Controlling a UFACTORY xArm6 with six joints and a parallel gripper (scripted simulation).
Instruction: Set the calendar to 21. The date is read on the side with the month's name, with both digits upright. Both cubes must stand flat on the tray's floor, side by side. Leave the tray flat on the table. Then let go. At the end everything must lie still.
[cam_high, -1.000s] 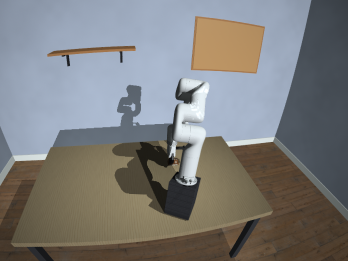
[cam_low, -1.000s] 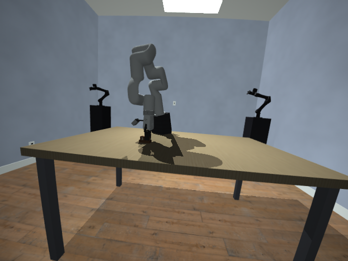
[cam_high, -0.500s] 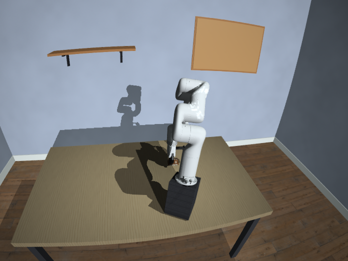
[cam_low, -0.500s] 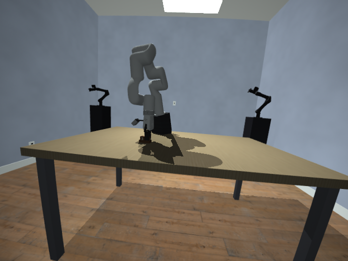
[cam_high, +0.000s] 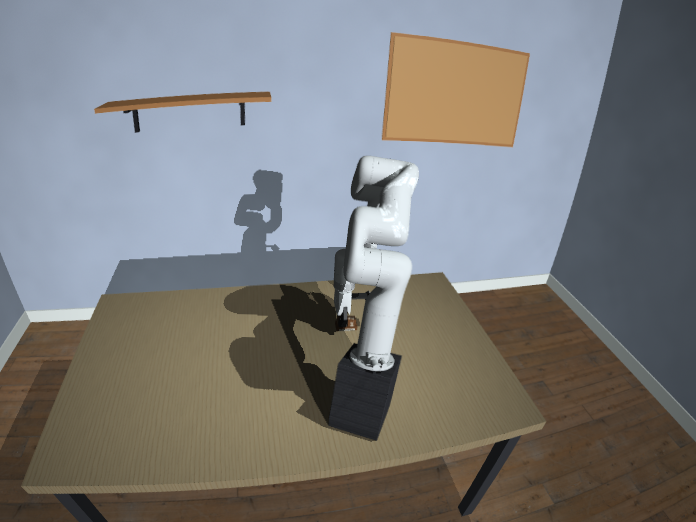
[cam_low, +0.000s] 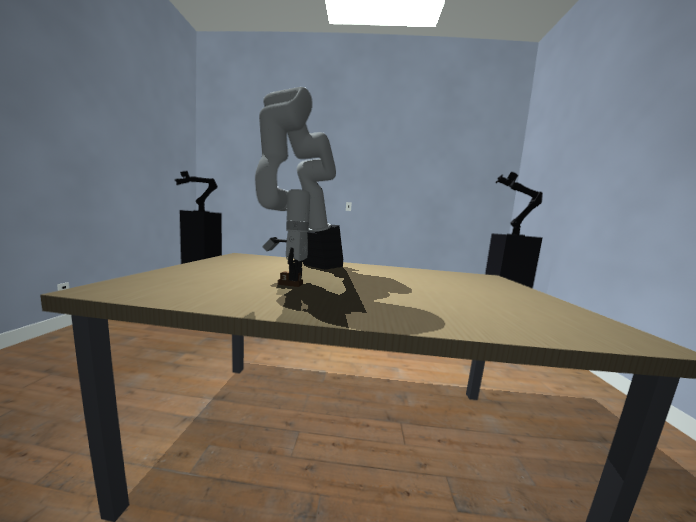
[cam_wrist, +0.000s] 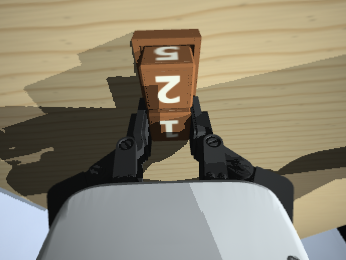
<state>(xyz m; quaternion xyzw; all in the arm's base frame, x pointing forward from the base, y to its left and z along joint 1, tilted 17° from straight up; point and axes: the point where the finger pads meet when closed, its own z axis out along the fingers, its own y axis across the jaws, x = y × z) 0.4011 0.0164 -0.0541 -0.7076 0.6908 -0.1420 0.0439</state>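
Now: the brown wooden tray 30 mm below my hand and 20 mm to the right of it.
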